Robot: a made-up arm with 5 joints.
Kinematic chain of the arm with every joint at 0, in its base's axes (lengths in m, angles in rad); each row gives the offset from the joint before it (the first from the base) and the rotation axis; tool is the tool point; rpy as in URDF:
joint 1: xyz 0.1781 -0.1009 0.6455 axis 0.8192 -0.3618 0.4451
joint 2: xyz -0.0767 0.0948 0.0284 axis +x
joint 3: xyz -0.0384 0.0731 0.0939 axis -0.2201 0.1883 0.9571
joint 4: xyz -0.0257 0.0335 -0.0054 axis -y
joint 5: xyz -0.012 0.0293 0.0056 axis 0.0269 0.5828 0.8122
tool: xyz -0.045 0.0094 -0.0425 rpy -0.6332 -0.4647 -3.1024
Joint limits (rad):
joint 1: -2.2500..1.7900
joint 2: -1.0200..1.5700
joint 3: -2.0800..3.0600
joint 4: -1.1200..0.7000
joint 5: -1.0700..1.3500
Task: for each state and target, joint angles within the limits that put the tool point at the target. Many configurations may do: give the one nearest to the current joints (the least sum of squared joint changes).
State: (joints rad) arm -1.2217 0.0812 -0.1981 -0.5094 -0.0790
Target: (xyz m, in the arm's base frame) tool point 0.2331 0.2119 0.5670
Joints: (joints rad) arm -1.2555 0.5459 -0.6327 -0.6370 -0.1217
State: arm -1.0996 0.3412 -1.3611 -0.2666 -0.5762
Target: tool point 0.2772 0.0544 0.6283
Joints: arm -1.1083 0.5400 -1.8919 0.1133 -0.9439
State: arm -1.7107 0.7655 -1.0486 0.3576 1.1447
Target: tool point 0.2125 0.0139 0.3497
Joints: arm -2.0826 0.1785 -0.8886 -0.0728 0.8148
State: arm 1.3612 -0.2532 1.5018 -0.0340 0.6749
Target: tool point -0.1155 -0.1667 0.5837
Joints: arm 1.7900 -0.7956 0.6545 -0.2306 0.2037
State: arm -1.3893 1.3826 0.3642 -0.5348 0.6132
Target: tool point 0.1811 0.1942 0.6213
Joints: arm -1.5126 0.9863 0.0270 -0.6047 0.3873
